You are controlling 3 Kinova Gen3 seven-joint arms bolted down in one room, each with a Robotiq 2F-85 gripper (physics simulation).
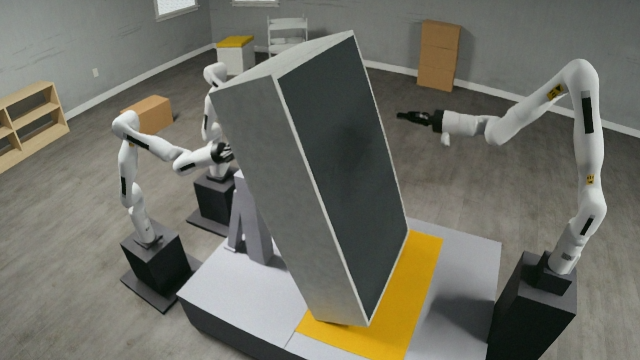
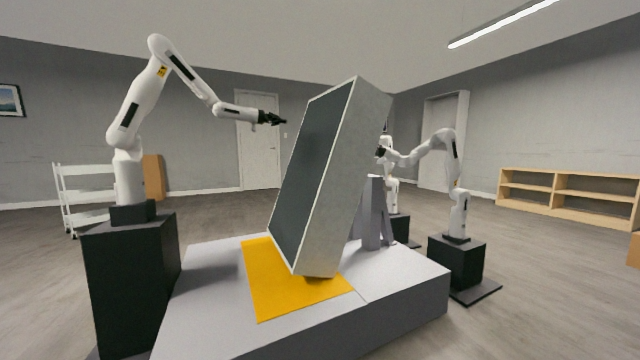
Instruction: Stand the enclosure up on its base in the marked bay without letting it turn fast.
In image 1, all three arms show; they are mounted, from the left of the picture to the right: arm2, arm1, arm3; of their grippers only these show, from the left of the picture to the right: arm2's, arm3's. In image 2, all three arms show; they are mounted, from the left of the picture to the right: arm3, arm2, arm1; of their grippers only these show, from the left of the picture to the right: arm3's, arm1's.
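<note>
The enclosure point(image 1: 345, 160) point(image 2: 310, 175), a tall grey box with a dark front face, is tilted over its lower end at the yellow marked bay point(image 1: 420, 280) point(image 2: 280, 295). Its top leans toward arm1 and arm2. Arm2's gripper point(image 1: 230, 152) is at the enclosure's back face. Arm1's gripper point(image 2: 378, 151) is close behind the same face; contact is unclear. The fingers of both are too small and partly hidden to tell their opening. Arm3's gripper point(image 1: 404, 116) point(image 2: 281, 120) is in the air on the dark face's side, apart from the enclosure; its finger opening is unclear.
A low grey platform point(image 1: 230, 290) point(image 2: 400, 272) carries the bay. A grey trestle support point(image 1: 256, 235) point(image 2: 371, 215) stands on it behind the enclosure, under the leaning side. Black pedestals point(image 1: 535, 310) point(image 2: 135, 280) point(image 2: 457, 262) bear the arms beside the platform.
</note>
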